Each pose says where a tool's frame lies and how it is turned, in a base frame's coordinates. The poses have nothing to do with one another.
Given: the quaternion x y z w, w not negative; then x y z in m.
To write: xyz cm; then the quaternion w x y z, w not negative. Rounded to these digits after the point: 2 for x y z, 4 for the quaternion.
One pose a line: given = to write
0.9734 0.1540 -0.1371 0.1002 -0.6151 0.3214 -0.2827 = -61.51 32.14 -28.27 0.1002 0.9734 0.1540 -0.1371
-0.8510 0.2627 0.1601 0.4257 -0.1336 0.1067 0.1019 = -13.36 10.67 10.19 0.4257 -0.8510 0.2627 0.1601
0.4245 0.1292 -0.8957 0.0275 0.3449 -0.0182 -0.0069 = 34.49 -1.82 -0.69 0.0275 0.4245 0.1292 -0.8957
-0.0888 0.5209 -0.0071 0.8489 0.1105 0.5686 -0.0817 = 11.05 56.86 -8.17 0.8489 -0.0888 0.5209 -0.0071
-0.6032 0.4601 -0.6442 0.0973 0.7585 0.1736 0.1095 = 75.85 17.36 10.95 0.0973 -0.6032 0.4601 -0.6442
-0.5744 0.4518 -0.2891 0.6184 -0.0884 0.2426 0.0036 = -8.84 24.26 0.36 0.6184 -0.5744 0.4518 -0.2891
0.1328 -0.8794 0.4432 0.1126 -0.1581 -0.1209 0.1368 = -15.81 -12.09 13.68 0.1126 0.1328 -0.8794 0.4432
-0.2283 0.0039 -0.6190 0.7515 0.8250 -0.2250 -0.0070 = 82.50 -22.50 -0.70 0.7515 -0.2283 0.0039 -0.6190
